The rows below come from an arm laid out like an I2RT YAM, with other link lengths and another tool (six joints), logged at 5 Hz.
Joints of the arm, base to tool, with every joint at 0 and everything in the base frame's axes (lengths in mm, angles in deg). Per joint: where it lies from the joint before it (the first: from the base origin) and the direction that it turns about. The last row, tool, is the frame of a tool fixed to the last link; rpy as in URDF.
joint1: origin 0 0 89.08 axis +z
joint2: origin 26 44.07 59.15 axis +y
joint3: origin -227.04 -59.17 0 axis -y
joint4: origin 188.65 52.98 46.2 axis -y
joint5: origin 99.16 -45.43 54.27 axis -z
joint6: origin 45.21 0 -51.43 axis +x
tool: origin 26 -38 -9 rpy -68.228 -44.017 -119.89
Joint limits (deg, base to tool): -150..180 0..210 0..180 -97..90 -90..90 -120..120
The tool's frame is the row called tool.
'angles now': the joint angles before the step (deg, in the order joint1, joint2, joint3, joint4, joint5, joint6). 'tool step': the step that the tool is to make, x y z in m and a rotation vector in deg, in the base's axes. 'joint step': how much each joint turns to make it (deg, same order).
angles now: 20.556 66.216 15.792 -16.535 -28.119 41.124
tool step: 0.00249 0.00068 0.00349 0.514 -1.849 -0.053
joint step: -0.001 -1.900 -0.001 0.001 0.175 -0.023
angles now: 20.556 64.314 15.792 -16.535 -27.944 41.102
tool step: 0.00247 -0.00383 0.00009 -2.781 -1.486 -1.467
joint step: 0.000 -0.329 0.001 0.085 3.453 0.000
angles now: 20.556 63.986 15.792 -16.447 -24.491 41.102
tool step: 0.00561 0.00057 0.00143 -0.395 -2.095 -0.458
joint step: 0.066 0.023 0.000 1.837 1.224 -0.021
